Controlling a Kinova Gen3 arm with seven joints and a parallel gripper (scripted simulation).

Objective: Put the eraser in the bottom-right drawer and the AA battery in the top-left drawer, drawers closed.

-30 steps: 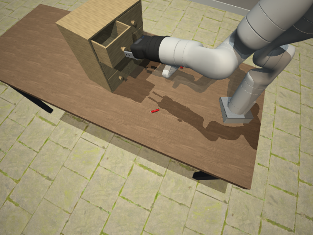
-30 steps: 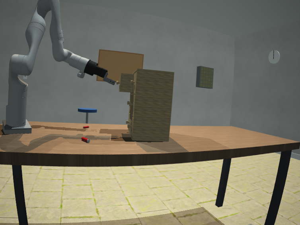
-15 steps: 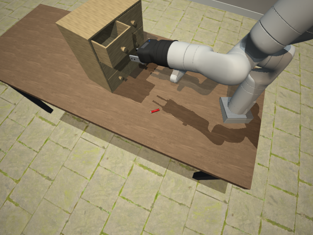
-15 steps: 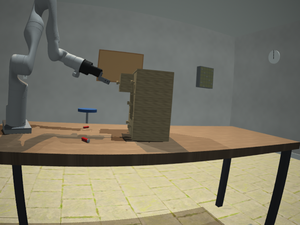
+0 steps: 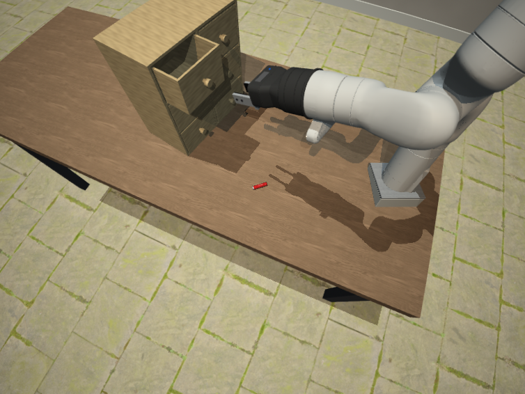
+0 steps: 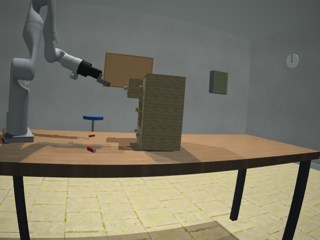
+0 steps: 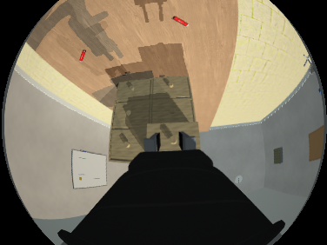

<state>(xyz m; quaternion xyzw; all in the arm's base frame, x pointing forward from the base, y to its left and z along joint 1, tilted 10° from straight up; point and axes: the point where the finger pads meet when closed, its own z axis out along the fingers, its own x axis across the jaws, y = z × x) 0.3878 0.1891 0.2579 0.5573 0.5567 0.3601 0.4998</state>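
Now: the red AA battery 28 cm to the right of my hand, 28 cm below it and 5 cm behind it. The rest, counted from my hand: red battery 28 cm below, 6 cm behind, 5 cm to the left.
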